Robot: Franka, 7 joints.
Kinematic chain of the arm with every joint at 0, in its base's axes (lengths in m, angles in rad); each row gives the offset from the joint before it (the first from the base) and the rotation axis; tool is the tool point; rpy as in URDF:
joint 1: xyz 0 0 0.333 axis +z
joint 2: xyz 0 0 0 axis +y
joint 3: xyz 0 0 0.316 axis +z
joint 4: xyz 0.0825 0 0 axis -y
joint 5: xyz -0.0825 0 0.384 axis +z
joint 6: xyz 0 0 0 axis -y
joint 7: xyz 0.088 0 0 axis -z
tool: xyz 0 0 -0.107 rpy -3.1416 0 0
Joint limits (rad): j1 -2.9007..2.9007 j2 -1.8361..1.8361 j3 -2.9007..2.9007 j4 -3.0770..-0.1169 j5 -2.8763..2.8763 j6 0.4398..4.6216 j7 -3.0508..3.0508
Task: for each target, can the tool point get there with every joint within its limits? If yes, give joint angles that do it. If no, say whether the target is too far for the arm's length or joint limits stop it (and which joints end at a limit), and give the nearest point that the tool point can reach.
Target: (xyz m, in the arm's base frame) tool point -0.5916 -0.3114 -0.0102
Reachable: yes | joints -2.3690 1.2315 -0.4575 -1.4116 1.7622 1.9397 -2.0547
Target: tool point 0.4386 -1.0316 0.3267
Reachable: no: too far | nearest point 0.3357 -0.7895 0.3282 | short by 0.263 m
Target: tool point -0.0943 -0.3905 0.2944
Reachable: yes | joints -0.0412 0.0074 -1.4685 -2.6515 1.4330 3.4833 1.9276
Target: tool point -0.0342 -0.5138 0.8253
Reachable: yes | joints 0.9490 -0.8244 -1.8476 -0.6034 1.4072 0.7882 -2.0470
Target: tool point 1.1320 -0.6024 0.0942
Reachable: no: too far | nearest point 0.7445 -0.3962 0.1759 | short by 0.446 m
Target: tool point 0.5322 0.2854 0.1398
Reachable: yes | joints 0.2469 0.9309 0.3330 -1.3928 -0.2116 1.3166 1.0857
